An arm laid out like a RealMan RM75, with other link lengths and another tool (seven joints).
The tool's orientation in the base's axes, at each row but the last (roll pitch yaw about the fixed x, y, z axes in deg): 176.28, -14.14, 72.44; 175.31, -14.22, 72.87; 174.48, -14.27, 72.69; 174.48, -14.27, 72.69; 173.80, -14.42, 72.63; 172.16, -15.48, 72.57; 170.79, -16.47, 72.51; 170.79, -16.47, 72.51; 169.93, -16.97, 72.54
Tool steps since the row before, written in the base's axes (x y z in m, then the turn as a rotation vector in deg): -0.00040, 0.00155, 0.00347, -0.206, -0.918, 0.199; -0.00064, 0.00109, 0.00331, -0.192, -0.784, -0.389; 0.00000, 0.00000, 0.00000, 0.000, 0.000, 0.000; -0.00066, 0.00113, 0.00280, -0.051, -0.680, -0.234; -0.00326, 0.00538, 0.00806, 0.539, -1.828, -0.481; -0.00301, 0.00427, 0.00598, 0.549, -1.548, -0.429; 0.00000, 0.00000, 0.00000, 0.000, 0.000, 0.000; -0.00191, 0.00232, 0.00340, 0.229, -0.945, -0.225; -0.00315, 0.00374, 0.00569, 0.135, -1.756, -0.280
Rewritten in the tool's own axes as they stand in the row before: 0.00216, -0.00065, -0.00308, -0.860, 0.108, -0.416; 0.00164, -0.00068, -0.00307, -0.877, 0.033, 0.182; 0.00000, 0.00000, 0.00000, 0.000, 0.000, 0.000; 0.00155, -0.00072, -0.00258, -0.702, 0.147, 0.078; 0.00604, -0.00396, -0.00724, -1.654, 1.046, 0.186; 0.00465, -0.00344, -0.00544, -1.379, 0.970, 0.197; 0.00000, 0.00000, 0.00000, 0.000, 0.000, 0.000; 0.00254, -0.00204, -0.00316, -0.862, 0.499, 0.060; 0.00417, -0.00325, -0.00533, -1.645, 0.682, -0.091
